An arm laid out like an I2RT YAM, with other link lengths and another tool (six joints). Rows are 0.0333 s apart.
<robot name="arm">
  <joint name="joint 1" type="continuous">
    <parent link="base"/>
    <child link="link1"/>
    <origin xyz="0 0 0.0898" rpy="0 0 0"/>
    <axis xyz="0 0 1"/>
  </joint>
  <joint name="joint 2" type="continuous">
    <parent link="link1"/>
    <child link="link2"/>
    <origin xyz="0.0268 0.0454 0.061" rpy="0 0 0"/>
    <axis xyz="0 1 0"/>
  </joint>
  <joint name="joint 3" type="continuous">
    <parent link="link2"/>
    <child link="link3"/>
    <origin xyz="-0.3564 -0.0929 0" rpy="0 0 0"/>
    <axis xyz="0 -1 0"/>
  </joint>
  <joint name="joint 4" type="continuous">
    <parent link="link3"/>
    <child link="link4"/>
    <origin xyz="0.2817 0.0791 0.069" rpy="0 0 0"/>
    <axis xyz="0 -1 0"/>
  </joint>
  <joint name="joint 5" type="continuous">
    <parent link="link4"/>
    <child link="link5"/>
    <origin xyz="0.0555 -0.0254 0.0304" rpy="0 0 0"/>
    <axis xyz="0 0 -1"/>
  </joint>
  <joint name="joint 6" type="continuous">
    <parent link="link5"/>
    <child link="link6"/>
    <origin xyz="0.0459 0 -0.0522" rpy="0 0 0"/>
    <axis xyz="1 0 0"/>
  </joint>
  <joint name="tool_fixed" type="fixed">
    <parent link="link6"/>
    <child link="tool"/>
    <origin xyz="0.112 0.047 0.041" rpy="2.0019 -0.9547 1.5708"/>
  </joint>
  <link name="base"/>
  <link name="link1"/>
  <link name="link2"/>
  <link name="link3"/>
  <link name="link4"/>
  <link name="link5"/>
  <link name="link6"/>
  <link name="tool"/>
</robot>
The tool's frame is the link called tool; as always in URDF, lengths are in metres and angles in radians. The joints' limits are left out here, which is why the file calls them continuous.
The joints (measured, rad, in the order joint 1, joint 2, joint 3, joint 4, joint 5, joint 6), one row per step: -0.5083 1.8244 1.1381 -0.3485 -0.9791 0.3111; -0.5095 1.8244 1.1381 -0.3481 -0.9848 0.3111; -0.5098 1.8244 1.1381 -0.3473 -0.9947 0.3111; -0.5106 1.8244 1.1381 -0.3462 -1.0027 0.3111; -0.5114 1.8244 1.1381 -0.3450 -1.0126 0.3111; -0.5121 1.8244 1.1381 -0.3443 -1.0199 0.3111; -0.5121 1.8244 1.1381 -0.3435 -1.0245 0.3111; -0.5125 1.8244 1.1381 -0.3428 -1.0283 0.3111; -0.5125 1.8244 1.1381 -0.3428 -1.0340 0.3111; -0.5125 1.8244 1.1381 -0.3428 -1.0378 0.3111
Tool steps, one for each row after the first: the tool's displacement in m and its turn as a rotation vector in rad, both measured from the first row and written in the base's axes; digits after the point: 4 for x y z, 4 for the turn. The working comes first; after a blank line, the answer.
Tool pose at each row, in the base's axes (x y z in m, rotation vector in rad; the steps are taken from these numbers as rounded here): 0.4815 -0.0906 0.2864 -1.8621 -0.2924 -0.9113; 0.4812 -0.0907 0.2871 -1.8568 -0.2935 -0.9127; 0.4809 -0.0900 0.2885 -1.8469 -0.2973 -0.9140; 0.4806 -0.0897 0.2896 -1.8391 -0.3001 -0.9158; 0.4802 -0.0892 0.2910 -1.8295 -0.3037 -0.9177; 0.4799 -0.0890 0.2920 -1.8224 -0.3061 -0.9191; 0.4798 -0.0886 0.2926 -1.8178 -0.3083 -0.9199; 0.4796 -0.0885 0.2932 -1.8141 -0.3098 -0.9209; 0.4794 -0.0880 0.2939 -1.8083 -0.3117 -0.9211; 0.4792 -0.0877 0.2944 -1.8045 -0.3130 -0.9213

-0.0003 -0.0001 0.0007 0.0040 -0.0027 0.0017; -0.0006 0.0006 0.0021 0.0111 -0.0076 0.0065; -0.0009 0.0009 0.0032 0.0166 -0.0118 0.0098; -0.0013 0.0014 0.0046 0.0234 -0.0170 0.0141; -0.0016 0.0016 0.0056 0.0285 -0.0207 0.0171; -0.0017 0.0020 0.0062 0.0315 -0.0233 0.0195; -0.0019 0.0021 0.0068 0.0341 -0.0256 0.0211; -0.0021 0.0026 0.0075 0.0383 -0.0279 0.0240; -0.0023 0.0029 0.0080 0.0411 -0.0296 0.0259
